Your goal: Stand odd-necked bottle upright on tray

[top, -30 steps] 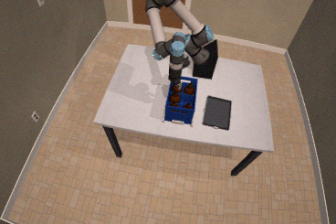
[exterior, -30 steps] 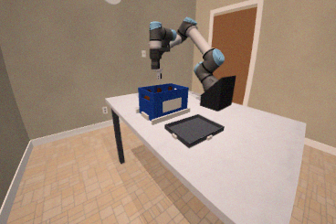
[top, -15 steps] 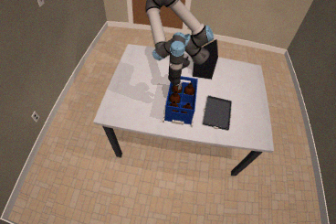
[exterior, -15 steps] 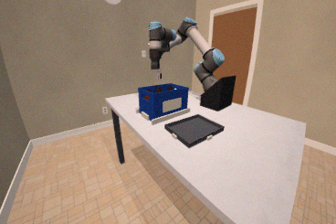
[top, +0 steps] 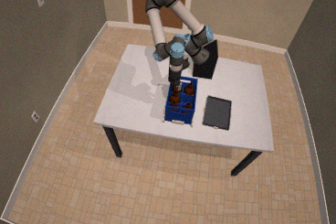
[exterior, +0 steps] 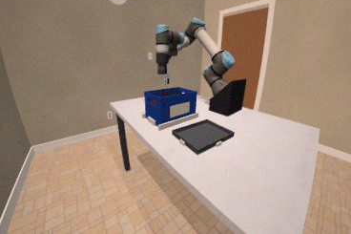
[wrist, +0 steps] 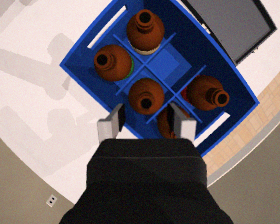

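The blue crate is 4 cm to the left of my hand and 15 cm below it. Also, from my hand: dark tray (1 cm ahead, 32 cm to the left, 22 cm below); then bottle (8 cm ahead, 14 cm below).
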